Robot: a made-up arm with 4 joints.
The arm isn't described. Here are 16 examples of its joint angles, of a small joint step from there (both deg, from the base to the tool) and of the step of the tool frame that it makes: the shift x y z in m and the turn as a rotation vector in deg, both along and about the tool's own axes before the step.
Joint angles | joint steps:
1: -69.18 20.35 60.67 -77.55 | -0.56 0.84 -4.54 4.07
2: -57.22 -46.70 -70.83 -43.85 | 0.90 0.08 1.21 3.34
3: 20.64 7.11 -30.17 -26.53 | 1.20 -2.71 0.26 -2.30
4: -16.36 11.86 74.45 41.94 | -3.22 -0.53 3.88 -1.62
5: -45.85 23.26 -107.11 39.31 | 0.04 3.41 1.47 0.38
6: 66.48 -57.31 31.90 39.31 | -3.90 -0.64 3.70 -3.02
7: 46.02 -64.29 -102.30 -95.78 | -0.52 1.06 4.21 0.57
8: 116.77 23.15 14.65 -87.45 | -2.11 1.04 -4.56 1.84
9: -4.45 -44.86 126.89 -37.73 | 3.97 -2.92 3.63 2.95
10: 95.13 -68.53 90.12 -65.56 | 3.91 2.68 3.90 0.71
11: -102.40 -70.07 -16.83 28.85 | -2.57 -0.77 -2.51 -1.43
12: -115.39 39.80 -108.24 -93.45 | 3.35 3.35 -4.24 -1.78
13: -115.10 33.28 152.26 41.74 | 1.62 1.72 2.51 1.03
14: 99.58 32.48 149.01 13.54 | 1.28 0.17 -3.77 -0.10
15: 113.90 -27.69 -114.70 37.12 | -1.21 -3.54 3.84 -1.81
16: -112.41 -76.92 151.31 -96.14 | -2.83 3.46 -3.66 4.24
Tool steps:
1: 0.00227 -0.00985 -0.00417 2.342 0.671 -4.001
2: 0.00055 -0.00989 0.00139 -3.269 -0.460 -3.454
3: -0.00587 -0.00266 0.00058 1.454 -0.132 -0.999
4: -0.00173 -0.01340 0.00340 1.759 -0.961 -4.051
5: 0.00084 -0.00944 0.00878 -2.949 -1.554 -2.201
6: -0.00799 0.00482 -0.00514 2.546 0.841 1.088
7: 0.00112 -0.00175 -0.00328 -3.879 1.515 0.063
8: 0.00258 -0.00413 0.00073 3.015 -1.387 -1.205
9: 0.00660 -0.00847 0.00769 -6.450 -4.272 0.862
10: 0.00656 -0.00346 0.00811 -6.112 -4.987 1.984
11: -0.00712 0.01435 -0.01606 0.771 4.052 3.906
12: 0.00331 -0.00348 0.00187 6.276 0.121 -3.996
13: -0.00097 -0.00459 -0.00160 1.556 0.652 -2.529
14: -0.00364 0.00947 -0.01129 1.150 3.583 2.714
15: 0.00503 0.00737 0.00786 5.028 -2.977 1.172
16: 0.00682 -0.01372 0.00345 3.209 -1.993 -7.746
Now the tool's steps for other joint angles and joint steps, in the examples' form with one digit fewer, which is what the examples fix.
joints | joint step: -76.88 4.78 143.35 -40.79 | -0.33 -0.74 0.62 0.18
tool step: -0.0002 -0.0008 0.0006 -1.05 0.07 0.23
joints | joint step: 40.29 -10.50 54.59 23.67 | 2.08 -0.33 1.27 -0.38
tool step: 0.0046 -0.0006 0.0087 -0.82 -2.50 0.59
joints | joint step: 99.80 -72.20 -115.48 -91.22 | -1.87 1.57 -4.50 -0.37
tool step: 0.0023 -0.0036 0.0009 6.18 1.22 -1.84
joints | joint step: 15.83 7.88 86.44 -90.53 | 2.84 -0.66 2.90 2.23
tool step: -0.0013 -0.0029 -0.0030 -3.05 1.96 1.04
